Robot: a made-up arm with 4 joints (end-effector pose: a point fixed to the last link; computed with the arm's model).
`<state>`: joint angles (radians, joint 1 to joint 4).
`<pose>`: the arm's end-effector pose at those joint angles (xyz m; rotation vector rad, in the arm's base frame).
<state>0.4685 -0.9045 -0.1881 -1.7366</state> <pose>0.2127 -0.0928 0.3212 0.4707 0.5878 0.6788</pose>
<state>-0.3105 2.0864 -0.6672 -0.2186</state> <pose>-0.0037 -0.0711 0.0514 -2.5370 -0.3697 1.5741</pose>
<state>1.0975 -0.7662 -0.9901 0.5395</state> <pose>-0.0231 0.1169 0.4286 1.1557 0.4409 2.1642</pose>
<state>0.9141 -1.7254 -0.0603 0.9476</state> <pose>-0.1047 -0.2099 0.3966 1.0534 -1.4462 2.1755</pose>
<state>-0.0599 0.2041 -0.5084 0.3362</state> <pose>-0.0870 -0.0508 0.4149 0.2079 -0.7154 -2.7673</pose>
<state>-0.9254 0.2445 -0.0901 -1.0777</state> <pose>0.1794 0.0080 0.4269 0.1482 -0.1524 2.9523</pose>
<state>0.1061 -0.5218 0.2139 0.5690</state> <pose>0.0089 -0.1851 0.4824 -0.5139 0.4993 -2.7447</pose>
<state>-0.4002 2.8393 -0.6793 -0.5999</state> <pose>0.0950 -0.0076 0.0301 -2.5059 -1.3962 0.5552</pose>
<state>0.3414 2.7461 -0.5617 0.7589</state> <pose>0.0098 -0.2109 0.0176 2.5932 -1.5628 -0.3837</pose>
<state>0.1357 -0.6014 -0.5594 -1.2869</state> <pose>0.1967 0.0555 0.3235 0.1497 0.8484 1.4790</pose>
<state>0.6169 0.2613 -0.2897 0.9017</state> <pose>-0.2540 0.0156 0.4042 0.2347 -0.7748 -2.7710</pose>
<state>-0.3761 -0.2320 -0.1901 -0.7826</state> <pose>0.1412 0.0333 0.4322 0.2885 0.3841 2.6036</pose>
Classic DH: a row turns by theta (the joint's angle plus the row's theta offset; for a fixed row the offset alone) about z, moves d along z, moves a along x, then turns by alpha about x. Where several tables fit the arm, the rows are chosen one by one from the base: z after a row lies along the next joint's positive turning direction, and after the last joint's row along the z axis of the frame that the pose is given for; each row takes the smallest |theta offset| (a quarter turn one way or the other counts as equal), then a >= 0, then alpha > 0; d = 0 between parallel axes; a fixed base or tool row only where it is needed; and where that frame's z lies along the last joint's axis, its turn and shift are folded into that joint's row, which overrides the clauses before.
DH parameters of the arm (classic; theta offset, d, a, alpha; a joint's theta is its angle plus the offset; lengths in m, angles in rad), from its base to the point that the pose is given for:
base (fixed): -0.3674 -0.1788 0.0409 2.7861
joint 1: -0.3394 -0.3793 -0.0139 -1.5266
joint 2: -1.2067 0.2395 -0.0404 -1.5682
joint 3: -1.2726 0.0303 0.0227 1.3375
joint 4: 1.1723 0 -0.1487 0
tool (fixed): -2.7986 0.1684 0 0

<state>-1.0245 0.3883 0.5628 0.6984</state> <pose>0.3780 -0.2290 0.2756 0.0181 0.8518 -1.1499</pose>
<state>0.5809 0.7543 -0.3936 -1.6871</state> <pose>-0.0520 0.1368 0.3968 -1.0416 -0.2301 0.7852</pose>
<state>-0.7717 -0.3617 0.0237 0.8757</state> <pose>0.3266 -0.1605 0.4283 -0.5956 0.2595 -1.5645</pose>
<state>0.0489 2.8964 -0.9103 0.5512</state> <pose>0.1344 -0.1166 0.0083 -2.7610 0.7244 0.4067</pose>
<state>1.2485 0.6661 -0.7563 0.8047</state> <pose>-0.2031 0.3105 0.2146 -0.1779 1.4597 1.9783</pose>
